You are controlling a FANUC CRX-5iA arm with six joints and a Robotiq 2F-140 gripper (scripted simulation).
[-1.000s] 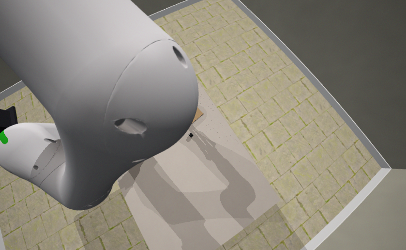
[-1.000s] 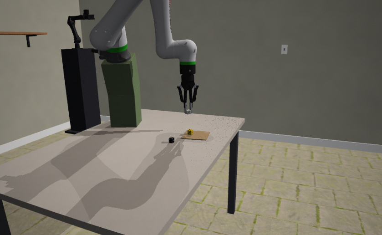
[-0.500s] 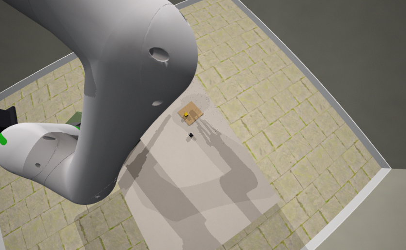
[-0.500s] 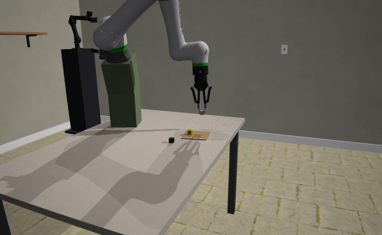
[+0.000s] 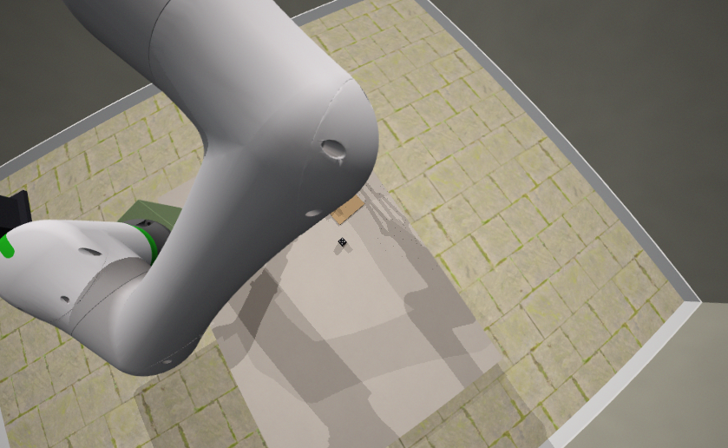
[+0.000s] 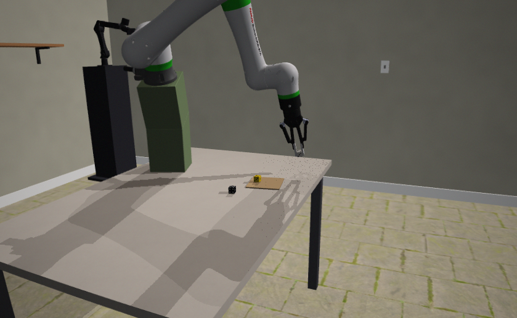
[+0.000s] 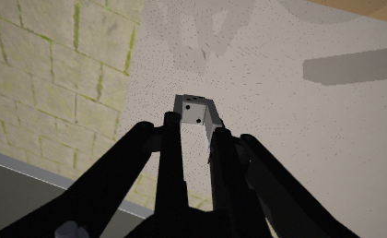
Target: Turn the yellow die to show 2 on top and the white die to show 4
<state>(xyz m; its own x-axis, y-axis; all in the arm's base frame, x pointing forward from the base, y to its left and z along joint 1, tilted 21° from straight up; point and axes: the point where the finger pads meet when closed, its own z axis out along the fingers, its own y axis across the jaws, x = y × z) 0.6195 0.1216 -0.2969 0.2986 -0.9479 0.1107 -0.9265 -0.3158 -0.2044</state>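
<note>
My hand is 20 mm above the white die. Also, from my hand: tan mat: 200 mm to the right, 110 mm below, 90 mm behind; then black die: 350 mm to the right, 170 mm behind, 100 mm below; then yellow die: 200 mm to the right, 120 mm behind, 100 mm below.
</note>
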